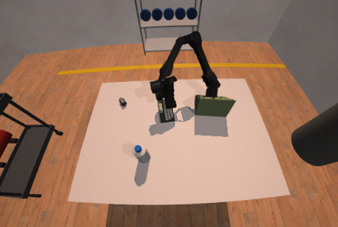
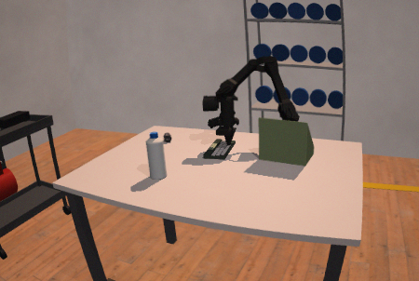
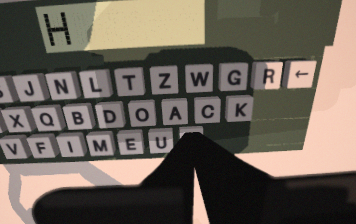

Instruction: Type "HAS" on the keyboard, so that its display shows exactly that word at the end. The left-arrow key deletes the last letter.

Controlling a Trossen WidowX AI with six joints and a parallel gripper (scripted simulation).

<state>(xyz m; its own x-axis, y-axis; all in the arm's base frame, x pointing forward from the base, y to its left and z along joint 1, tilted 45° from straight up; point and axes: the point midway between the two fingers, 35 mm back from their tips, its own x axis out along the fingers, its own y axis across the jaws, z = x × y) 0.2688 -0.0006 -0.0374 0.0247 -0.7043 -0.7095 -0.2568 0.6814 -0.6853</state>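
My hand is 50 mm to the left of the left-arrow key, 50 mm short of it and 30 mm above it. Also, from my hand: small dark object: 330 mm ahead, 30 mm below, 10 mm to the left.
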